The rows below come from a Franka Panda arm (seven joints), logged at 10 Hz.
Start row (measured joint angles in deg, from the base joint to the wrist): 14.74, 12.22, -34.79, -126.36, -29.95, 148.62, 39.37
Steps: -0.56, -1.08, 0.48, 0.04, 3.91, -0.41, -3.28; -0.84, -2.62, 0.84, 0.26, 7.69, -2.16, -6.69; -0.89, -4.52, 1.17, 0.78, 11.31, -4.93, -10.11; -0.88, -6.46, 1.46, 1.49, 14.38, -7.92, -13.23; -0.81, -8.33, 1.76, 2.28, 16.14, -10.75, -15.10; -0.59, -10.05, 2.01, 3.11, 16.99, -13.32, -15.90; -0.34, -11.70, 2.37, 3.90, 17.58, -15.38, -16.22; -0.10, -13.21, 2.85, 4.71, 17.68, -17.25, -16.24; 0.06, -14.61, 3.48, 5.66, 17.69, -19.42, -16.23; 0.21, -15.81, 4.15, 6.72, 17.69, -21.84, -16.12; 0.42, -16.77, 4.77, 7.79, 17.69, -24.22, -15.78; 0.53, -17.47, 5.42, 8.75, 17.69, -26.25, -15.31; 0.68, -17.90, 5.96, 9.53, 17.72, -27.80, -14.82; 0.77, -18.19, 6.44, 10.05, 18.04, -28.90, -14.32; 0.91, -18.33, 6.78, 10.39, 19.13, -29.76, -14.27; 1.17, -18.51, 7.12, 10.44, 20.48, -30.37, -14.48; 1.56, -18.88, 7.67, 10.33, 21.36, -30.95, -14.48; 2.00, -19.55, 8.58, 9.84, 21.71, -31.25, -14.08; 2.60, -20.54, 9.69, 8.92, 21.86, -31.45, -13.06; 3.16, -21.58, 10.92, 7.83, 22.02, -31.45, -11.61; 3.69, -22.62, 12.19, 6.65, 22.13, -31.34, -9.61; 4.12, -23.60, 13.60, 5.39, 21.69, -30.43, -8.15
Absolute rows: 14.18, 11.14, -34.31, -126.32, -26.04, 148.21, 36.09; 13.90, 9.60, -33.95, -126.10, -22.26, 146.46, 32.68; 13.85, 7.70, -33.62, -125.58, -18.64, 143.69, 29.26; 13.86, 5.76, -33.33, -124.87, -15.57, 140.70, 26.14; 13.93, 3.89, -33.03, -124.08, -13.81, 137.87, 24.27; 14.15, 2.17, -32.78, -123.25, -12.96, 135.30, 23.47; 14.40, 0.52, -32.42, -122.46, -12.37, 133.24, 23.15; 14.64, -0.99, -31.94, -121.65, -12.27, 131.37, 23.13; 14.80, -2.39, -31.31, -120.70, -12.26, 129.20, 23.14; 14.95, -3.59, -30.64, -119.64, -12.26, 126.78, 23.25; 15.16, -4.55, -30.02, -118.57, -12.26, 124.40, 23.59; 15.27, -5.25, -29.37, -117.61, -12.26, 122.37, 24.06; 15.42, -5.68, -28.83, -116.83, -12.23, 120.82, 24.55; 15.51, -5.97, -28.35, -116.31, -11.91, 119.72, 25.05; 15.65, -6.11, -28.01, -115.97, -10.82, 118.86, 25.10; 15.91, -6.29, -27.67, -115.92, -9.47, 118.25, 24.89; 16.30, -6.66, -27.12, -116.03, -8.59, 117.67, 24.89; 16.74, -7.33, -26.21, -116.52, -8.24, 117.37, 25.29; 17.34, -8.32, -25.10, -117.44, -8.09, 117.17, 26.31; 17.90, -9.36, -23.87, -118.53, -7.93, 117.17, 27.76; 18.43, -10.40, -22.60, -119.71, -7.82, 117.28, 29.76; 18.86, -11.38, -21.19, -120.97, -8.26, 118.19, 31.22
